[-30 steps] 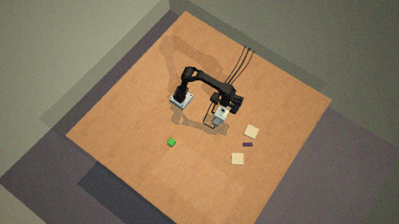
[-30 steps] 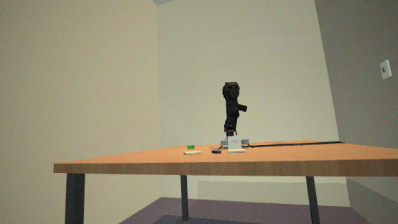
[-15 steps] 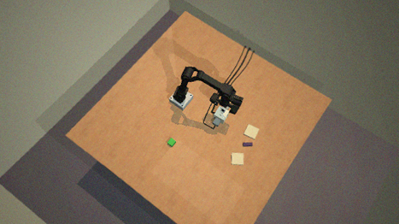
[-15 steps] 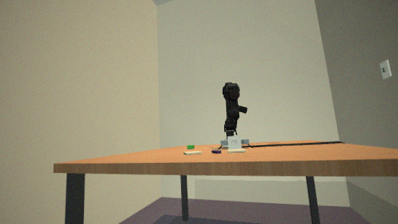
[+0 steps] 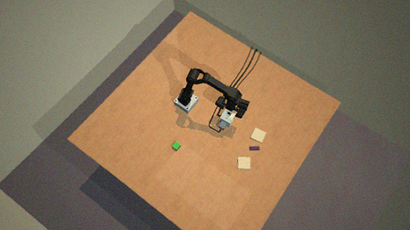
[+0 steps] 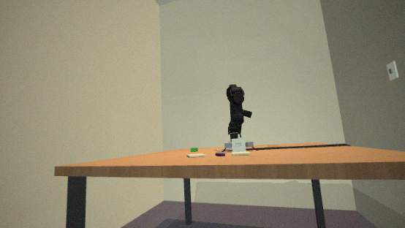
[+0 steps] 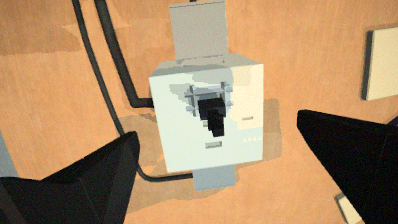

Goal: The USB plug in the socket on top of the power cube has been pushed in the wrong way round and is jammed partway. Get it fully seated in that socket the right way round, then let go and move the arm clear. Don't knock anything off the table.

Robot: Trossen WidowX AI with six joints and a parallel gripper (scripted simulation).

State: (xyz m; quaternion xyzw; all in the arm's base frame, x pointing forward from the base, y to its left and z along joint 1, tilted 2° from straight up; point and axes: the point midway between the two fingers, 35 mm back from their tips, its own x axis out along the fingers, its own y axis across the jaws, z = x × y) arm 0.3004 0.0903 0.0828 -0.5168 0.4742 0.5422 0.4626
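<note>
My gripper tip is now 2 cm above the black USB plug. The rest, counted from my gripper tip: green cube 36 cm to the right, 15 cm behind, 10 cm below; purple block 26 cm ahead, 10 cm below, 6 cm to the right.
</note>
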